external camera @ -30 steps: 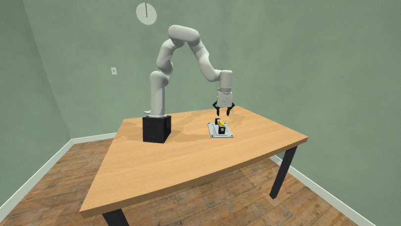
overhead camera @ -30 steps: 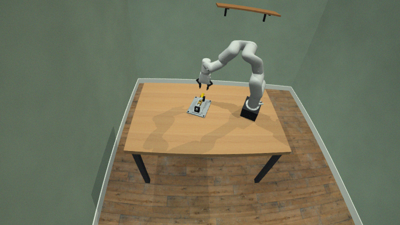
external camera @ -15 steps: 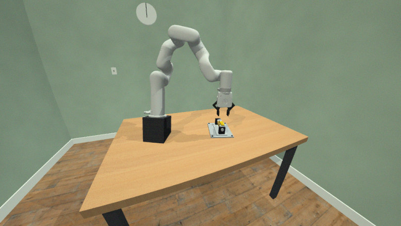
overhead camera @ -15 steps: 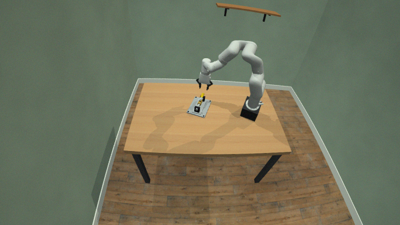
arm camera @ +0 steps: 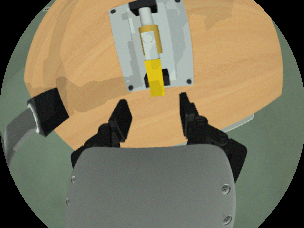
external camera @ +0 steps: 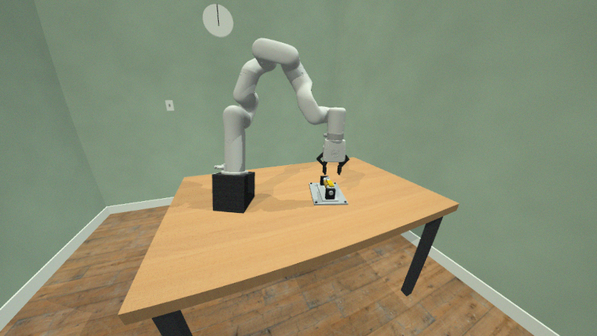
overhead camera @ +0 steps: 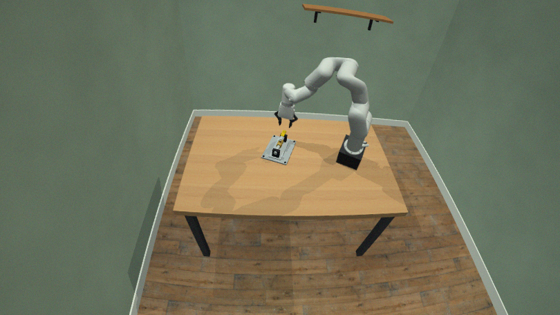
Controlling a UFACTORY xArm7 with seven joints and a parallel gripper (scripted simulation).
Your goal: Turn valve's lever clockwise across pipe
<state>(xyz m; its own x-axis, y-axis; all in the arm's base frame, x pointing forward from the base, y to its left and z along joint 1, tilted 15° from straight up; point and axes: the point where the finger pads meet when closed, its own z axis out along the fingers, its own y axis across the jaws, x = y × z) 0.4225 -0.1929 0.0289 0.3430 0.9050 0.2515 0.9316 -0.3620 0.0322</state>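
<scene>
Now: hand 2 cm short of the yellow lever, 4 cm to the right of it and 7 cm above it.
</scene>
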